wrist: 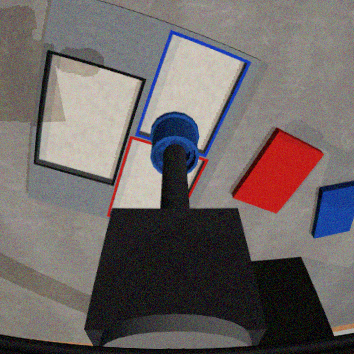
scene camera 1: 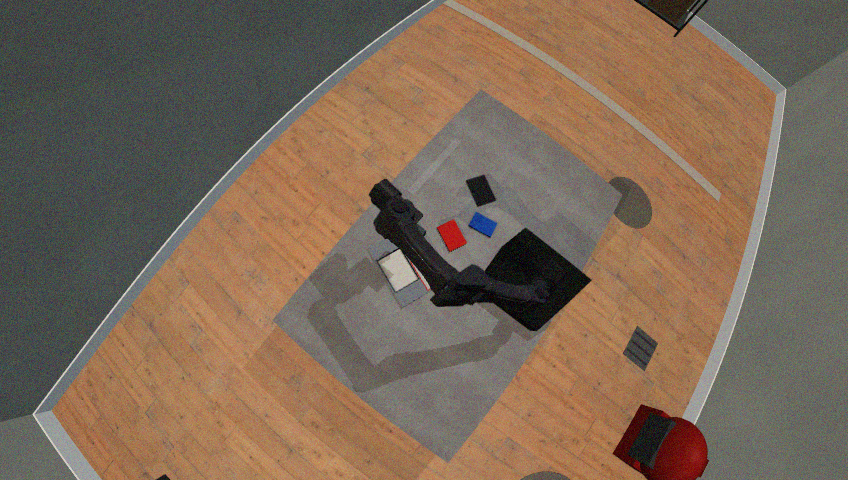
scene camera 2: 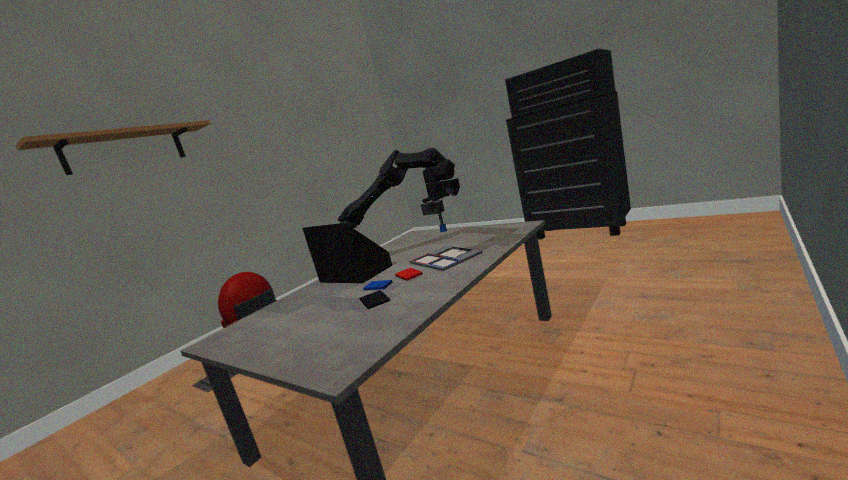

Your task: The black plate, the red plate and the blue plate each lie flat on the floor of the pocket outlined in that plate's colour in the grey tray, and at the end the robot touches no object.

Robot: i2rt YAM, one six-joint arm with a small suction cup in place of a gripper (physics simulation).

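Places are measured from the arm's base along level axes (x ahead, y left, z up), in metres.
Pixels of known places: hand, its tool point: (wrist: 174, 133) (scene camera 2: 443, 231); arm's base, origin of its link: (scene camera 1: 538, 285) (scene camera 2: 341, 239).
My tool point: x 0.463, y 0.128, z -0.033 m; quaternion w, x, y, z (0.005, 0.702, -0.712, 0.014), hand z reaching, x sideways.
Observation:
For each thing: its top centre in the pictures, then the offset to it from my tool point. "pt": a spot on its surface instead.
- black plate, centre of its top: (scene camera 2: 374, 298) (scene camera 1: 481, 189) 0.126 m down, 0.104 m back, 0.361 m right
- red plate, centre of its top: (wrist: 277, 176) (scene camera 1: 451, 235) (scene camera 2: 408, 272) 0.125 m down, 0.122 m back, 0.133 m right
- blue plate, centre of its top: (wrist: 337, 212) (scene camera 1: 483, 224) (scene camera 2: 377, 283) 0.124 m down, 0.192 m back, 0.245 m right
- grey tray, centre of its top: (wrist: 124, 136) (scene camera 1: 409, 263) (scene camera 2: 444, 255) 0.124 m down, 0.063 m back, 0.052 m left
- black-outlined pocket, a spot on its surface: (wrist: 95, 65) pt 0.124 m down, 0.017 m ahead, 0.073 m left
- blue-outlined pocket, a spot on its surface: (wrist: 210, 47) pt 0.124 m down, 0.031 m ahead, 0.039 m right
- red-outlined pocket, a spot on its surface: (wrist: 120, 177) pt 0.132 m down, 0.122 m back, 0.065 m left
The black plate (scene camera 1: 480, 190) (scene camera 2: 374, 299), red plate (scene camera 1: 451, 235) (scene camera 2: 408, 273) (wrist: 278, 171) and blue plate (scene camera 1: 482, 224) (scene camera 2: 377, 285) (wrist: 334, 211) lie flat on the table, outside the grey tray (scene camera 1: 410, 295) (wrist: 110, 35). In the wrist view the black-outlined pocket (wrist: 95, 65) is at the left, the blue-outlined pocket (wrist: 210, 47) at the upper middle and the red-outlined pocket (wrist: 120, 177) below it, partly hidden. All three show bare pale floor. My suction cup (scene camera 2: 442, 227) (wrist: 175, 142) is open, holds nothing and hangs in the air. The arm hides it in scene camera 1.
The arm's black base block (scene camera 1: 535, 255) (scene camera 2: 345, 255) stands at the table's edge near the blue plate. The arm (scene camera 1: 416, 246) reaches over the table beside the red plate and partly covers the tray from above. A dark cabinet (scene camera 2: 565, 142) stands beyond the table's far end.

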